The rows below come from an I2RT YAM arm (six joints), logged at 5 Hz.
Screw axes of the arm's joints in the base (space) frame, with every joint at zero. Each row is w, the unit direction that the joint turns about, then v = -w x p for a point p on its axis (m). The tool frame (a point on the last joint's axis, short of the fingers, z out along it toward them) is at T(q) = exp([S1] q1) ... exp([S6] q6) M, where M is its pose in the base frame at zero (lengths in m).
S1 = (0, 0, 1, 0, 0, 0)
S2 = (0, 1, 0, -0.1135, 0, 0.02)
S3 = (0, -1, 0, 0.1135, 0, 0.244)
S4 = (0, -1, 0, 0.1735, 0, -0.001)
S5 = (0, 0, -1, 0, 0.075, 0)
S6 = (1, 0, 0, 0, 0.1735, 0)
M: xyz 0.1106 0 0.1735 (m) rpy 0 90 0 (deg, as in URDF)
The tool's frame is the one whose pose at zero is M.
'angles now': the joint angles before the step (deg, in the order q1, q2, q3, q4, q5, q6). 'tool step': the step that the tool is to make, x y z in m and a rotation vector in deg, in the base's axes. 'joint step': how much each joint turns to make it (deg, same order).
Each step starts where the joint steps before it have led.
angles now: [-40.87, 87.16, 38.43, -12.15, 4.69, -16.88]
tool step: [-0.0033, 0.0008, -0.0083, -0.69, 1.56, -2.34]
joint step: [-0.01, 0.91, -1.29, 1.33, 2.47, 1.31]
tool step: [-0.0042, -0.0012, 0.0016, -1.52, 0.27, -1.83]
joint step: [-0.56, -0.91, -0.64, 0.45, 1.77, 0.48]
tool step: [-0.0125, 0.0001, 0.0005, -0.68, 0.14, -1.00]
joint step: [-1.85, -2.29, -2.08, 0.31, 0.11, -1.04]
